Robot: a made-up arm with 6 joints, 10 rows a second.
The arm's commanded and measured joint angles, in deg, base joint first. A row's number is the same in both.
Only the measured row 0 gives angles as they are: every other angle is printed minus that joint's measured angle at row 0.
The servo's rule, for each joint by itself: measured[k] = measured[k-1] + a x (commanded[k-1-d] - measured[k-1]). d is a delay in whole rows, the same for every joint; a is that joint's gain. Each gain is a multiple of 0.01, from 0.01 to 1. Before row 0 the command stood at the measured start. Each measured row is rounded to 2 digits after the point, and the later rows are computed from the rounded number. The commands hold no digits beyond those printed.
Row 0, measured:
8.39, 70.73, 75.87, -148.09, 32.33, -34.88
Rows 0 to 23, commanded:
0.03, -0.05, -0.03, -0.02, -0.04, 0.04
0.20, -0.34, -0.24, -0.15, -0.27, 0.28
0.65, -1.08, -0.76, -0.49, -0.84, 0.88
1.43, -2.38, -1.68, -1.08, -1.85, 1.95
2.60, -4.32, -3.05, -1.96, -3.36, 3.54
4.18, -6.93, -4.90, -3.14, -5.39, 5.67
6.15, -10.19, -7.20, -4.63, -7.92, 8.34
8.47, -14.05, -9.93, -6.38, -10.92, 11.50
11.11, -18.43, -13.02, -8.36, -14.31, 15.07
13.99, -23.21, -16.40, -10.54, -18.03, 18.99
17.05, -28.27, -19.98, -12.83, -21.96, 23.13
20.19, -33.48, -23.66, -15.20, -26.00, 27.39
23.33, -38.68, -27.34, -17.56, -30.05, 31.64
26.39, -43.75, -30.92, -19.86, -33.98, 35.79
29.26, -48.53, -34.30, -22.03, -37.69, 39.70
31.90, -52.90, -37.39, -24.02, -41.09, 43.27
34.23, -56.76, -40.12, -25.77, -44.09, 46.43
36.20, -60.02, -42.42, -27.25, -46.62, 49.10
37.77, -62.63, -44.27, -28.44, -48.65, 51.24
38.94, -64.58, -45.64, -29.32, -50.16, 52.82
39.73, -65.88, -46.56, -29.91, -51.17, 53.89
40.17, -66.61, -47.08, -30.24, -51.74, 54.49
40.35, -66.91, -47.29, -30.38, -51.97, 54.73
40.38, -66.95, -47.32, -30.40, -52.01, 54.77
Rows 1 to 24, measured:
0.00, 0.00, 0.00, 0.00, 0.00, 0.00
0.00, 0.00, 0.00, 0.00, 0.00, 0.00
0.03, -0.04, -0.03, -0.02, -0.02, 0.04
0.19, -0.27, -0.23, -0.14, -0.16, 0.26
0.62, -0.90, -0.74, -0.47, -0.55, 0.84
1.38, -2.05, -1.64, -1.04, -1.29, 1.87
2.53, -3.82, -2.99, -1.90, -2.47, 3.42
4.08, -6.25, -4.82, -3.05, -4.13, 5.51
6.03, -9.32, -7.10, -4.52, -6.29, 8.14
8.32, -13.01, -9.82, -6.25, -8.93, 11.26
10.94, -17.24, -12.89, -8.21, -12.00, 14.80
13.81, -21.90, -16.26, -10.38, -15.44, 18.70
16.86, -26.87, -19.83, -12.66, -19.16, 22.82
19.99, -32.03, -23.51, -15.02, -23.06, 27.07
23.13, -37.22, -27.19, -17.38, -27.04, 31.32
26.19, -42.31, -30.77, -19.69, -31.00, 35.48
29.08, -47.16, -34.16, -21.87, -34.81, 39.40
31.73, -51.64, -37.26, -23.87, -38.39, 43.00
34.08, -55.63, -40.01, -25.64, -41.64, 46.19
36.07, -59.05, -42.32, -27.14, -44.48, 48.90
37.67, -61.84, -44.19, -28.35, -46.86, 51.08
38.86, -63.98, -45.58, -29.25, -48.74, 52.70
39.68, -65.46, -46.52, -29.86, -50.13, 53.81
40.14, -66.36, -47.06, -30.21, -51.05, 54.44
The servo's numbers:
d 2
a 0.94 0.78 0.96 0.93 0.57 0.93

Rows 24 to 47, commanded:
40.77, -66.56, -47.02, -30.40, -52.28, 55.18
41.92, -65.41, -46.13, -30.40, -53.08, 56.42
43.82, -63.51, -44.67, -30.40, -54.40, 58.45
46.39, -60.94, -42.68, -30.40, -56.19, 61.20
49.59, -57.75, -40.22, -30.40, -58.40, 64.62
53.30, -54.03, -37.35, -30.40, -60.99, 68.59
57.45, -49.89, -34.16, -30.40, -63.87, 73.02
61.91, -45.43, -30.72, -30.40, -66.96, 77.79
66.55, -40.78, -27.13, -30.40, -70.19, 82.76
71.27, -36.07, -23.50, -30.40, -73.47, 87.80
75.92, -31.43, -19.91, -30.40, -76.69, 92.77
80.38, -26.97, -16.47, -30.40, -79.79, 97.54
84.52, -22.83, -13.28, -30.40, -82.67, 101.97
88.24, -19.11, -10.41, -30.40, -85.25, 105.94
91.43, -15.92, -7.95, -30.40, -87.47, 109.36
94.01, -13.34, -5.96, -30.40, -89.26, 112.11
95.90, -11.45, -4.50, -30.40, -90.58, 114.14
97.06, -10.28, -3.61, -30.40, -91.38, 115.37
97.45, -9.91, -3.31, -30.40, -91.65, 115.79
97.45, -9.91, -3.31, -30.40, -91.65, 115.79
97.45, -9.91, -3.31, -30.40, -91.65, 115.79
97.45, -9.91, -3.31, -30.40, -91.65, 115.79
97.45, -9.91, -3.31, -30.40, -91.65, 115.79
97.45, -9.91, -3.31, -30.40, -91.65, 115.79
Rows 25 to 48, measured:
40.34, -66.79, -47.28, -30.37, -51.57, 54.71
40.38, -66.91, -47.32, -30.40, -51.82, 54.77
40.75, -66.64, -47.03, -30.40, -52.08, 55.15
41.85, -65.68, -46.17, -30.40, -52.65, 56.33
43.70, -63.99, -44.73, -30.40, -53.65, 58.30
46.23, -61.61, -42.76, -30.40, -55.10, 61.00
49.39, -58.60, -40.32, -30.40, -56.98, 64.37
53.07, -55.04, -37.47, -30.40, -59.27, 68.29
57.19, -51.02, -34.29, -30.40, -61.89, 72.69
61.63, -46.66, -30.86, -30.40, -64.78, 77.43
66.25, -42.07, -27.28, -30.40, -67.86, 82.39
70.97, -37.39, -23.65, -30.40, -71.06, 87.42
75.62, -32.74, -20.06, -30.40, -74.27, 92.40
80.09, -28.24, -16.61, -30.40, -77.42, 97.18
84.25, -24.02, -13.41, -30.40, -80.41, 101.63
88.00, -20.19, -10.53, -30.40, -83.17, 105.64
91.22, -16.86, -8.05, -30.40, -85.62, 109.10
93.84, -14.11, -6.04, -30.40, -87.69, 111.90
95.78, -12.04, -4.56, -30.40, -89.34, 113.98
96.98, -10.67, -3.65, -30.40, -90.50, 115.27
97.42, -10.08, -3.32, -30.40, -91.16, 115.75
97.45, -9.95, -3.31, -30.40, -91.44, 115.79
97.45, -9.92, -3.31, -30.40, -91.56, 115.79
97.45, -9.91, -3.31, -30.40, -91.61, 115.79

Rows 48 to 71, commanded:
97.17, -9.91, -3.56, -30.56, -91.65, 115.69
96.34, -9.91, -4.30, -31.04, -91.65, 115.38
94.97, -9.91, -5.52, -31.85, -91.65, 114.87
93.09, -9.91, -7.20, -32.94, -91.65, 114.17
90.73, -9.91, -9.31, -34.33, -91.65, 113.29
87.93, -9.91, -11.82, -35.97, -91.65, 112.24
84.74, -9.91, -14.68, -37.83, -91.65, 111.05
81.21, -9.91, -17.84, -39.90, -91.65, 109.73
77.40, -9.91, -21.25, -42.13, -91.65, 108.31
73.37, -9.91, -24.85, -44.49, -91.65, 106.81
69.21, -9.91, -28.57, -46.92, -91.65, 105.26
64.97, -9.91, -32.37, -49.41, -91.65, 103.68
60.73, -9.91, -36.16, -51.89, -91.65, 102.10
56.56, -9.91, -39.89, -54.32, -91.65, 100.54
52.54, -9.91, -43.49, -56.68, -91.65, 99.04
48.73, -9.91, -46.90, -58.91, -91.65, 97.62
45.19, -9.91, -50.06, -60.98, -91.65, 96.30
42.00, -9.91, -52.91, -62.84, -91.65, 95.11
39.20, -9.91, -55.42, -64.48, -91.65, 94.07
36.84, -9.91, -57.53, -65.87, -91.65, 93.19
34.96, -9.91, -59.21, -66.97, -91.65, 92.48
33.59, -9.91, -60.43, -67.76, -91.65, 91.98
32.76, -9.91, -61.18, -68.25, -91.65, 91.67
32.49, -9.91, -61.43, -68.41, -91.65, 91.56
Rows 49 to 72, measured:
97.45, -9.91, -3.31, -30.40, -91.63, 115.79
97.45, -9.91, -3.31, -30.40, -91.64, 115.79
97.19, -9.91, -3.55, -30.55, -91.65, 115.70
96.39, -9.91, -4.27, -31.01, -91.65, 115.40
95.06, -9.91, -5.47, -31.79, -91.65, 114.91
93.21, -9.91, -7.13, -32.86, -91.65, 114.22
90.88, -9.91, -9.22, -34.23, -91.65, 113.36
88.11, -9.91, -11.72, -35.85, -91.65, 112.32
84.94, -9.91, -14.56, -37.69, -91.65, 111.14
81.43, -9.91, -17.71, -39.75, -91.65, 109.83
77.64, -9.91, -21.11, -41.96, -91.65, 108.42
73.63, -9.91, -24.70, -44.31, -91.65, 106.92
69.48, -9.91, -28.42, -46.74, -91.65, 105.38
65.24, -9.91, -32.21, -49.22, -91.65, 103.80
61.00, -9.91, -36.00, -51.70, -91.65, 102.22
56.83, -9.91, -39.73, -54.14, -91.65, 100.66
52.80, -9.91, -43.34, -56.50, -91.65, 99.15
48.97, -9.91, -46.76, -58.74, -91.65, 97.73
45.42, -9.91, -49.93, -60.82, -91.65, 96.40
42.21, -9.91, -52.79, -62.70, -91.65, 95.20
39.38, -9.91, -55.31, -64.36, -91.65, 94.15
36.99, -9.91, -57.44, -65.76, -91.65, 93.26
35.08, -9.91, -59.14, -66.89, -91.65, 92.53
33.68, -9.91, -60.38, -67.70, -91.65, 92.02

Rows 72 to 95, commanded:
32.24, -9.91, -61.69, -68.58, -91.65, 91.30
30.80, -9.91, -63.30, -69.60, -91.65, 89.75
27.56, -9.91, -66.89, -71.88, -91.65, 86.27
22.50, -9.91, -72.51, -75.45, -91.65, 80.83
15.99, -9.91, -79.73, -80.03, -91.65, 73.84
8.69, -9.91, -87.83, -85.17, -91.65, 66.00
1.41, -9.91, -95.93, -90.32, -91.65, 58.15
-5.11, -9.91, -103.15, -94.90, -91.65, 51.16
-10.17, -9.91, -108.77, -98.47, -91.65, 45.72
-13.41, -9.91, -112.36, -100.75, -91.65, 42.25
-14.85, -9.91, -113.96, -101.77, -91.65, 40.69
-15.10, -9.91, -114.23, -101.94, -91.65, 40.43
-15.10, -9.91, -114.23, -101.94, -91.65, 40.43
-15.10, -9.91, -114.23, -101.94, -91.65, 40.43
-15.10, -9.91, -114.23, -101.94, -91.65, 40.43
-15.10, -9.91, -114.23, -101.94, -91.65, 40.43
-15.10, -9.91, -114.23, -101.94, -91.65, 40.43
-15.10, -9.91, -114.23, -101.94, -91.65, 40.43
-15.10, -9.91, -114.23, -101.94, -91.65, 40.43
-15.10, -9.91, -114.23, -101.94, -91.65, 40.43
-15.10, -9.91, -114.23, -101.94, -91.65, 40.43
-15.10, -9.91, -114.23, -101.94, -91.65, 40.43
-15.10, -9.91, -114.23, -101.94, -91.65, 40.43
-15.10, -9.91, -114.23, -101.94, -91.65, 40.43
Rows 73 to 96, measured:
32.82, -9.91, -61.15, -68.21, -91.65, 91.69
32.51, -9.91, -61.42, -68.40, -91.65, 91.57
32.26, -9.91, -61.68, -68.57, -91.65, 91.32
30.89, -9.91, -63.24, -69.53, -91.65, 89.86
27.76, -9.91, -66.74, -71.72, -91.65, 86.52
22.82, -9.91, -72.28, -75.19, -91.65, 81.23
16.40, -9.91, -79.43, -79.69, -91.65, 74.36
9.15, -9.91, -87.49, -84.79, -91.65, 66.59
1.87, -9.91, -95.59, -89.93, -91.65, 58.74
-4.69, -9.91, -102.85, -94.55, -91.65, 51.69
-9.84, -9.91, -108.53, -98.20, -91.65, 46.14
-13.20, -9.91, -112.21, -100.57, -91.65, 42.52
-14.75, -9.91, -113.89, -101.69, -91.65, 40.82
-15.08, -9.91, -114.22, -101.92, -91.65, 40.46
-15.10, -9.91, -114.23, -101.94, -91.65, 40.43
-15.10, -9.91, -114.23, -101.94, -91.65, 40.43
-15.10, -9.91, -114.23, -101.94, -91.65, 40.43
-15.10, -9.91, -114.23, -101.94, -91.65, 40.43
-15.10, -9.91, -114.23, -101.94, -91.65, 40.43
-15.10, -9.91, -114.23, -101.94, -91.65, 40.43
-15.10, -9.91, -114.23, -101.94, -91.65, 40.43
-15.10, -9.91, -114.23, -101.94, -91.65, 40.43
-15.10, -9.91, -114.23, -101.94, -91.65, 40.43
-15.10, -9.91, -114.23, -101.94, -91.65, 40.43

